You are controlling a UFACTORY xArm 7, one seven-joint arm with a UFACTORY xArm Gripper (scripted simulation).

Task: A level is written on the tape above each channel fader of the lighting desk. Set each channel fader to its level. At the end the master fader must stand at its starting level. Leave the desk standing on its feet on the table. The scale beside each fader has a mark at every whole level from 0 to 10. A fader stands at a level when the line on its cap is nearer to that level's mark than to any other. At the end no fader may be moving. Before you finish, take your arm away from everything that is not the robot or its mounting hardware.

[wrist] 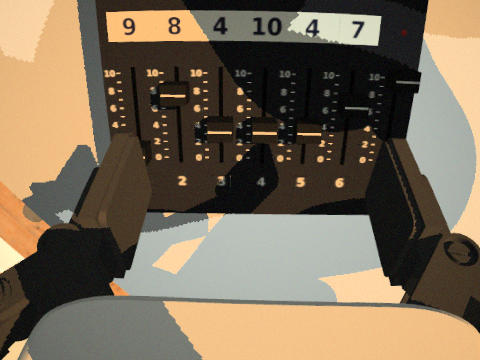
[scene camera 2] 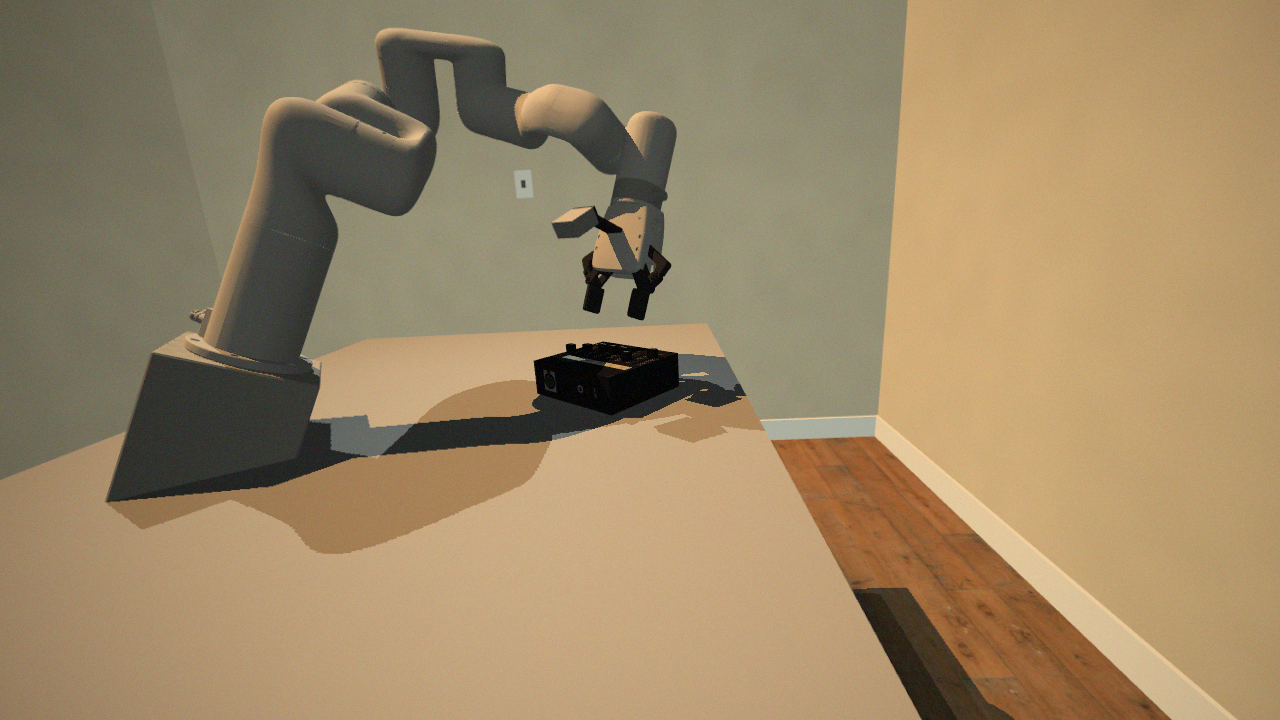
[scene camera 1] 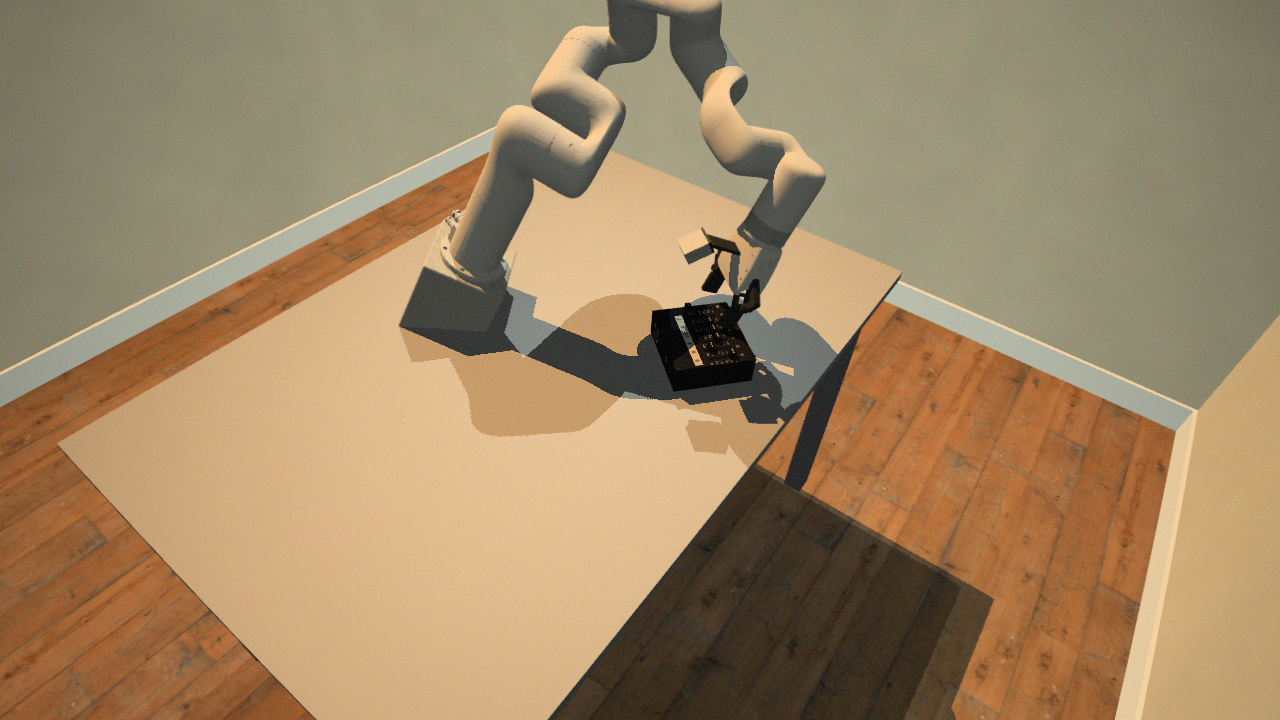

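Master fader cap (wrist: 397, 80). My gripper (scene camera 2: 612, 315), (wrist: 258, 164), (scene camera 1: 716, 308).
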